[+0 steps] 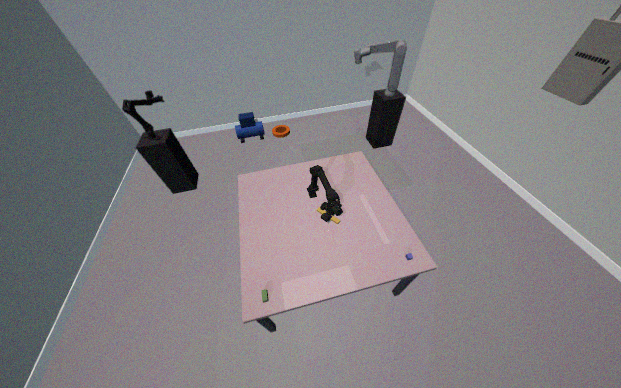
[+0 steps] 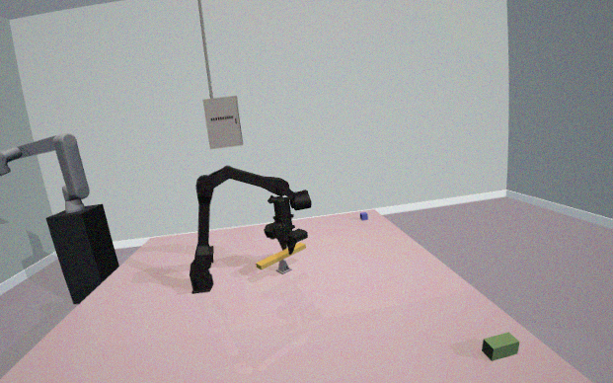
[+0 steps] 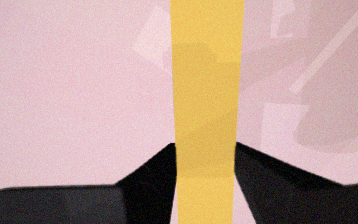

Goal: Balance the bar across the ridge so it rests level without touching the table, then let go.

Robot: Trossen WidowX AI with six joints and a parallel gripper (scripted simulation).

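My gripper tip is now 2 cm to the left of the yellow bar and 2 cm past it. From my gripper tip the other things lie so: small blue cube (43 cm to the left, 43 cm ahead, 5 cm below); then green block (57 cm to the right, 43 cm ahead, 5 cm below).
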